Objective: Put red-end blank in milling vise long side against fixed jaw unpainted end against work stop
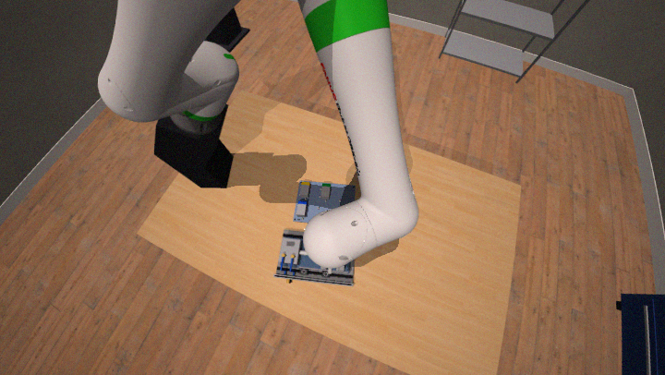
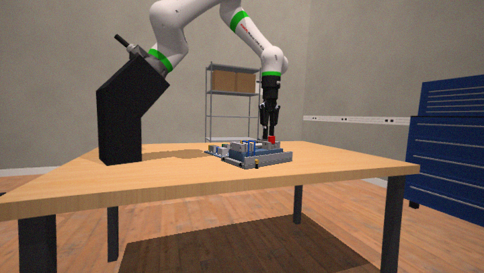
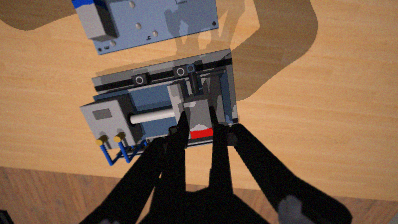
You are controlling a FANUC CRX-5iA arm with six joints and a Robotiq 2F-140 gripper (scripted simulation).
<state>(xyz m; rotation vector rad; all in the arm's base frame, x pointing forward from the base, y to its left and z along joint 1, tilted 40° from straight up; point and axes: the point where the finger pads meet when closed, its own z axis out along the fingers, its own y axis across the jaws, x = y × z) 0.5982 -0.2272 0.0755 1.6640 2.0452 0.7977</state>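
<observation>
Right now my hand is 3 cm above the red-ended blank. From my hand the other things lie so: work stop rod: 1 cm behind, 5 cm to the left, 5 cm below; then blue-ended blank: 20 cm behind, 14 cm to the left, 11 cm below; then fixed jaw: 3 cm ahead, 1 cm to the left, 6 cm below.
</observation>
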